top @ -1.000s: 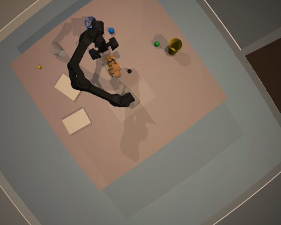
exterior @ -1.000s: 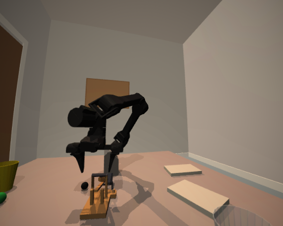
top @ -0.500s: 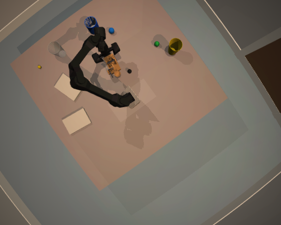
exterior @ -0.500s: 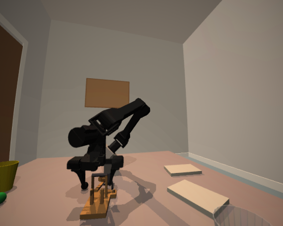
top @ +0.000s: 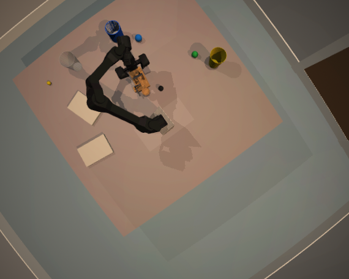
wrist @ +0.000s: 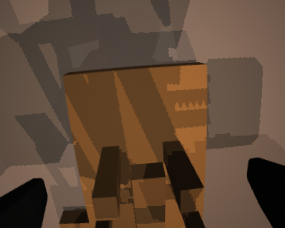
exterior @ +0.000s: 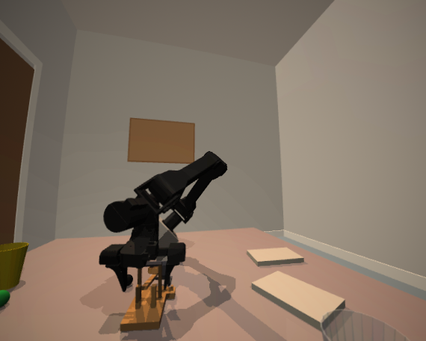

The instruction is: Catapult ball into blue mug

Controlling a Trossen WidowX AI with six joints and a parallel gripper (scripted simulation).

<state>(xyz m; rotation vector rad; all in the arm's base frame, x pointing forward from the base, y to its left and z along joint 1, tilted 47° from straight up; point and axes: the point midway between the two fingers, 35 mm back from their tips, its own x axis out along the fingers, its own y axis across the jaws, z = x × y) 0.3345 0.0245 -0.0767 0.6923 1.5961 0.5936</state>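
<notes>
The black ball lies 150 mm behind my gripper tip, 70 mm to the right of it and 50 mm below it. Round my gripper tip: orange wooden catapult 70 mm behind, 30 mm to the left, 10 mm below; then blue ball 190 mm ahead, 140 mm to the right, 40 mm below; then blue mug 290 mm ahead, 30 mm to the right, 30 mm below.
</notes>
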